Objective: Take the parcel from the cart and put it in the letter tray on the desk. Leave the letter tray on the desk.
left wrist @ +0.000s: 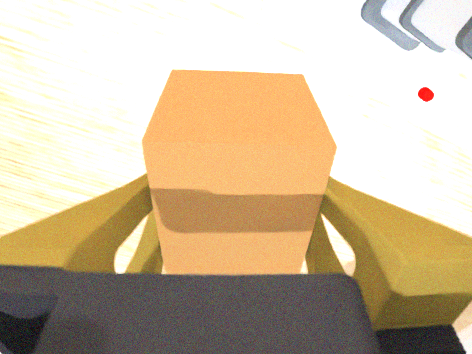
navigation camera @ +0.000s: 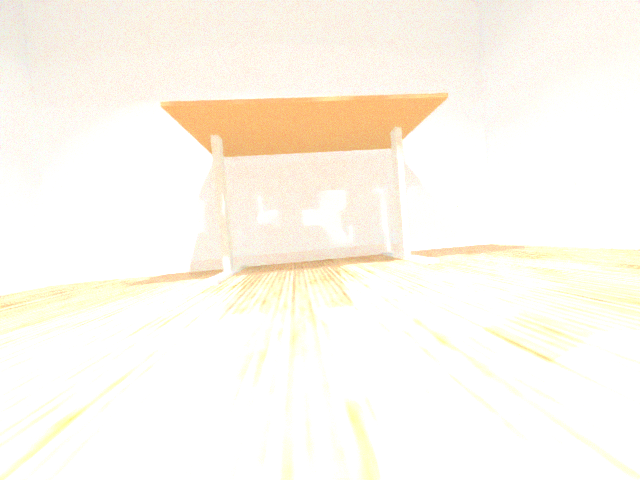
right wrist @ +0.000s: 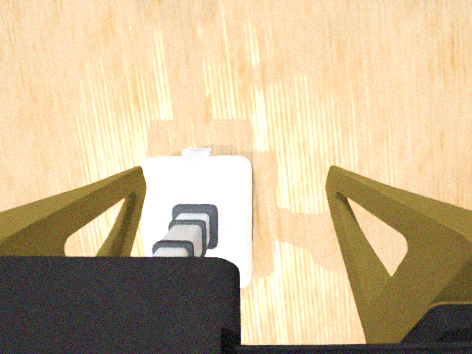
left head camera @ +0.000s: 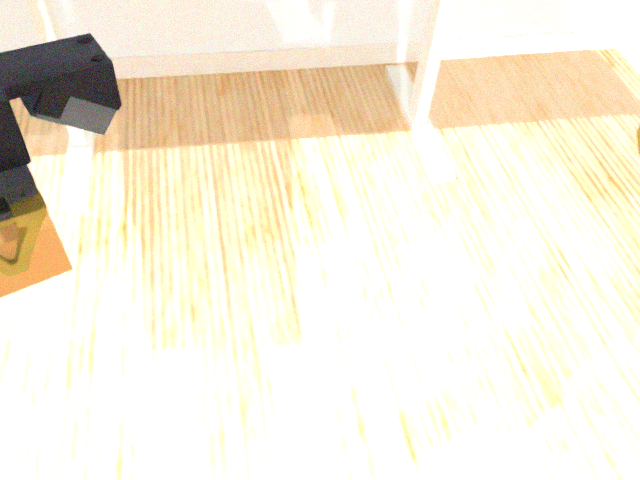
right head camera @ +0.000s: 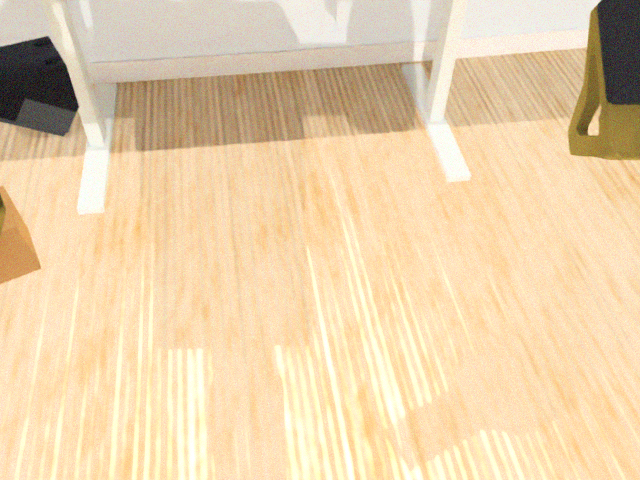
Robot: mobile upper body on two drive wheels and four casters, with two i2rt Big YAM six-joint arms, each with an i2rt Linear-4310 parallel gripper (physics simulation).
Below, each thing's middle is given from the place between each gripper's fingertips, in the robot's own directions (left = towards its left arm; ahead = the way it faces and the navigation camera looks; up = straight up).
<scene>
My right gripper is now 47 cm to the right of the parcel (left wrist: pixel 237 162), 18 cm above it and 9 cm short of it.
My left gripper is now 10 mm past the parcel and 30 mm to the right of it.
</scene>
